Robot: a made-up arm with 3 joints. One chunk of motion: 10 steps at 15 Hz.
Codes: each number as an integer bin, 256 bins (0 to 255) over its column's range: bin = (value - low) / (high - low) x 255, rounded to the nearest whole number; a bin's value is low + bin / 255 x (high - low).
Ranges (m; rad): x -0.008..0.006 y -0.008..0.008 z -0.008..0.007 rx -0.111..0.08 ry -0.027..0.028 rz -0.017..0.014
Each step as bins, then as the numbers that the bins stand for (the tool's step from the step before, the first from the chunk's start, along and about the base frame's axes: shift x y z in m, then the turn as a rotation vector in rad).
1 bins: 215 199 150 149 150 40
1 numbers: 0.00380 0.00449 0.00082 0.00060 0.00535 -0.01214
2 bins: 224 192 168 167 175 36
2 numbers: 0.00430 0.00405 0.00188 0.01409 0.01075 -0.01262
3 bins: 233 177 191 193 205 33
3 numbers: 0.00479 0.00311 0.00324 0.03356 0.01722 -0.01299
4 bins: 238 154 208 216 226 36
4 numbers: 0.00507 0.00166 0.00424 0.05079 0.02175 -0.01262
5 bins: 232 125 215 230 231 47
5 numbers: 0.00474 -0.00016 0.00465 0.06127 0.02282 -0.01129
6 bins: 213 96 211 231 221 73
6 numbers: 0.00369 -0.00198 0.00441 0.06202 0.02067 -0.00813
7 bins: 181 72 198 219 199 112
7 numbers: 0.00194 -0.00348 0.00365 0.05304 0.01592 -0.00338
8 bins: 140 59 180 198 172 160
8 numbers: -0.00031 -0.00430 0.00259 0.03731 0.01010 0.00245
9 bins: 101 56 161 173 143 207
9 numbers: -0.00245 -0.00449 0.00147 0.01858 0.00384 0.00816
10 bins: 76 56 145 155 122 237
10 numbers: -0.00383 -0.00449 0.00053 0.00510 -0.00069 0.01181
